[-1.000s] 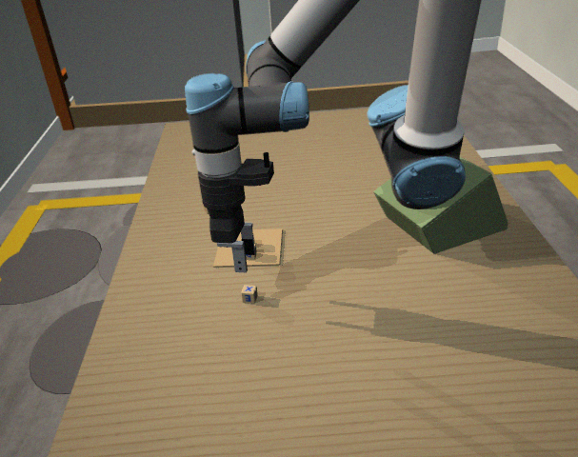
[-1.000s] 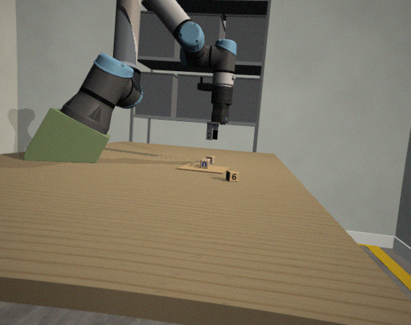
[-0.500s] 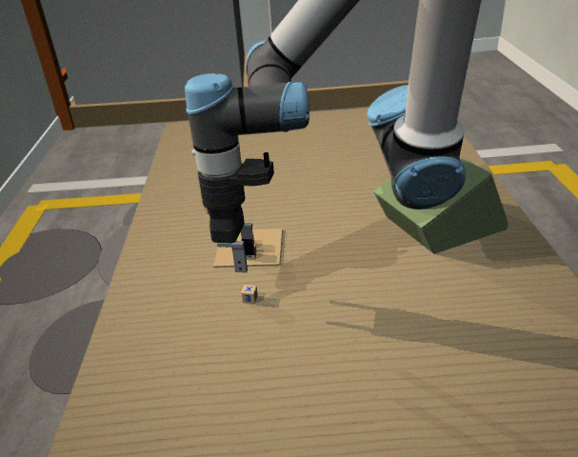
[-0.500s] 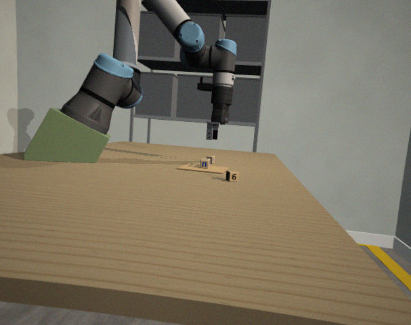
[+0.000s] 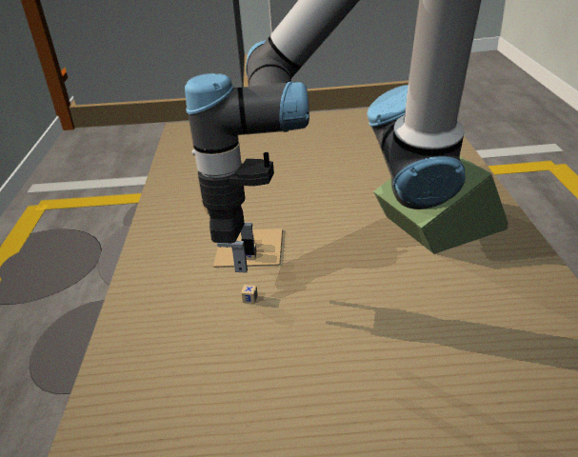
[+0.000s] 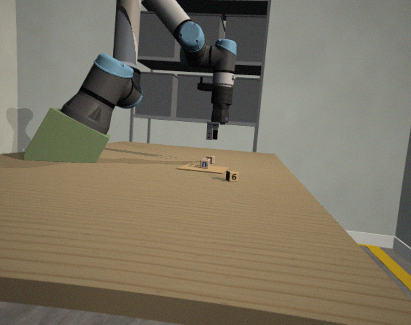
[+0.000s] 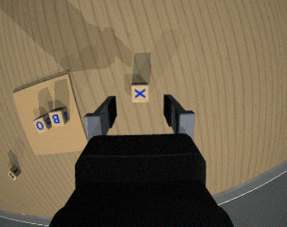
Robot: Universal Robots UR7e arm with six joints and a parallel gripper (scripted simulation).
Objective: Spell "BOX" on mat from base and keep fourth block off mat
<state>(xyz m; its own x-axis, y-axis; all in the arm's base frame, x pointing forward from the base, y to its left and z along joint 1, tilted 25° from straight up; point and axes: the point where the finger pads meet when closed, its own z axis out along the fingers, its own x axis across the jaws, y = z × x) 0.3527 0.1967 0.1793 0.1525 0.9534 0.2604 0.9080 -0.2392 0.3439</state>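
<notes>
Right now the X block is 90 mm below my hand. The rest, counted from my hand: B block (10 mm ahead, 140 mm to the right, 90 mm below); then O block (10 mm ahead, 180 mm to the right, 90 mm below); then mat (10 mm ahead, 180 mm to the right, 100 mm below).
</notes>
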